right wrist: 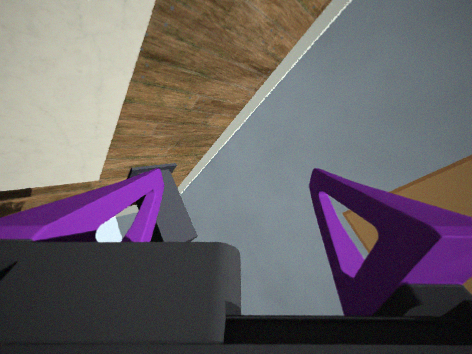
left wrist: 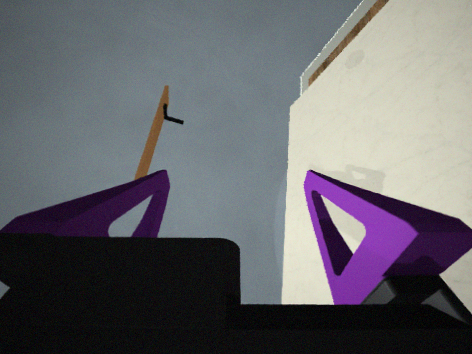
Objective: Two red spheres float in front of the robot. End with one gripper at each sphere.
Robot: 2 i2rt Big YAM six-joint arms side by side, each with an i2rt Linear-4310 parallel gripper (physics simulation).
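Places are measured from the left arm's base along level axes (x ahead, y right, z down), in millimetres.
Pixels of known places: left gripper, fingertip midpoint: point(left wrist: 236, 177); right gripper, fingertip midpoint: point(right wrist: 236, 176).
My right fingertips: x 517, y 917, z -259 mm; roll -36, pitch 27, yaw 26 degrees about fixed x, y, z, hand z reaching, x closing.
Note:
Behind a point stands the place of what it marks.
My left gripper point(left wrist: 236, 177) @(x 781, y 162, z -382 mm) is open, its two purple fingers wide apart with nothing between them. My right gripper point(right wrist: 236, 176) @(x 517, y 917, z -259 mm) is open too, its purple fingers wide apart and empty. The red spheres do not show in the left wrist view or the right wrist view, so I cannot tell where either gripper is relative to them.
A pale table top point(left wrist: 420, 125) @(x 940, y 337, z 0 mm) point(right wrist: 60, 90) @(x 337, y 953, z 0 mm) shows at the right in the left wrist view and at the upper left in the right wrist view. Wooden floor point(right wrist: 190, 75) lies beyond it. A brown panel point(left wrist: 154, 135) with a black handle point(left wrist: 172, 119) stands against the grey-blue wall point(left wrist: 225, 75) point(right wrist: 360, 100).

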